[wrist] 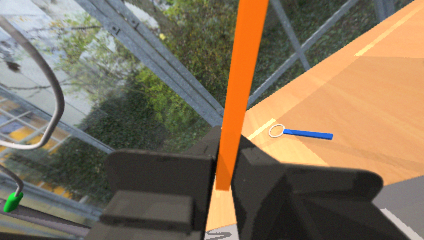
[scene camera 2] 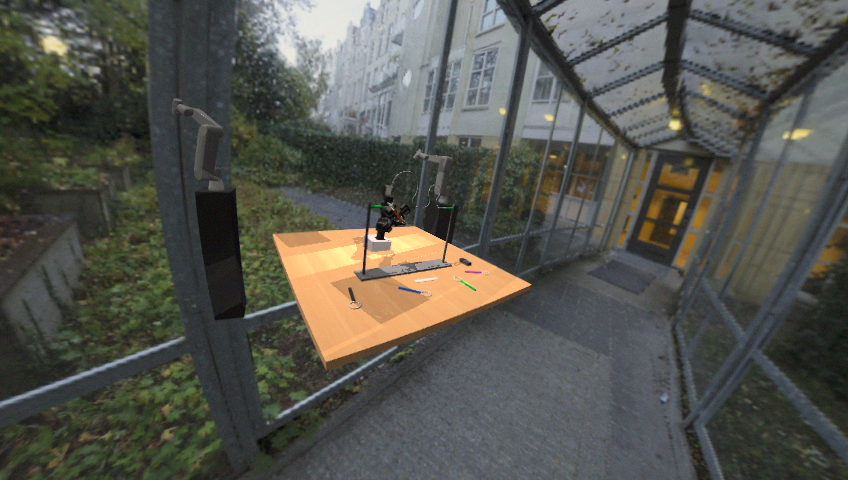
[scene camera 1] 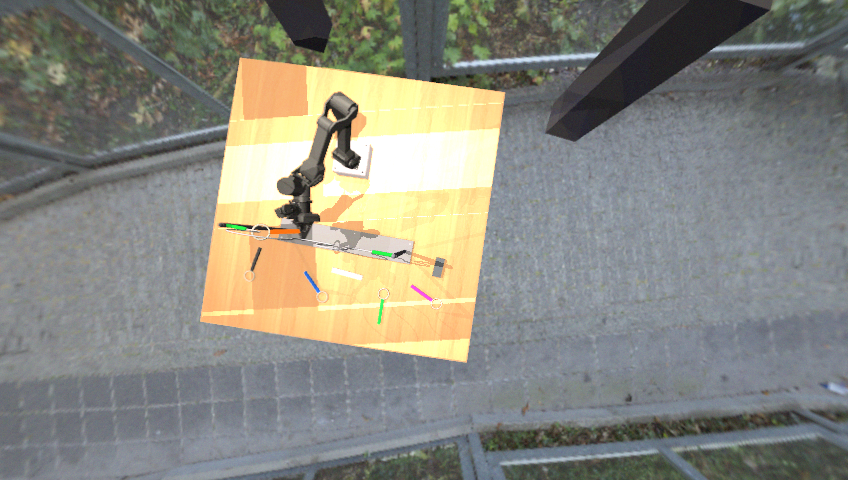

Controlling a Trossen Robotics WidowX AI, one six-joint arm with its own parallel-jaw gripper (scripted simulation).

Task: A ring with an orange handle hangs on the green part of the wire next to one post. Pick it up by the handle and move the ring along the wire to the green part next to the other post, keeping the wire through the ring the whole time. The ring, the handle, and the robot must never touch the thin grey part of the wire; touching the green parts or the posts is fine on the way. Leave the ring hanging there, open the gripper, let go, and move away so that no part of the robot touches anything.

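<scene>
Here I see my own gripper [scene camera 1: 302, 240], and the wrist view has it too, my gripper [wrist: 223, 131].
</scene>
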